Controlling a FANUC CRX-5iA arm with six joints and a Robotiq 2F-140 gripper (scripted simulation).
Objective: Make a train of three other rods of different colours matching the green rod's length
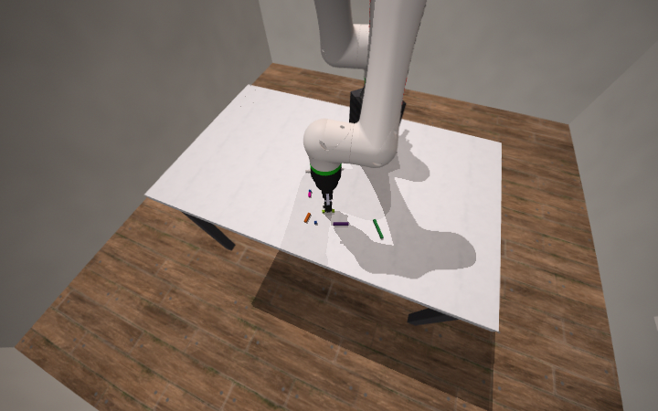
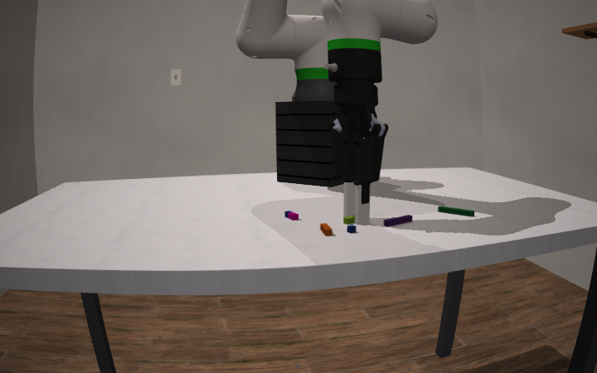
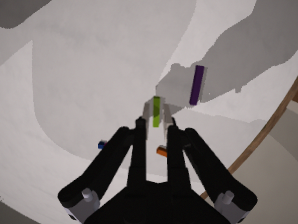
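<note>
Right now my hand is 30 mm above the lime rod. The rest, counted from my hand: magenta rod: 110 mm to the right, 30 mm below, 30 mm behind; then orange rod: 70 mm ahead, 60 mm to the right, 30 mm below; then purple rod: 70 mm to the left, 30 mm below, 20 mm ahead.
</note>
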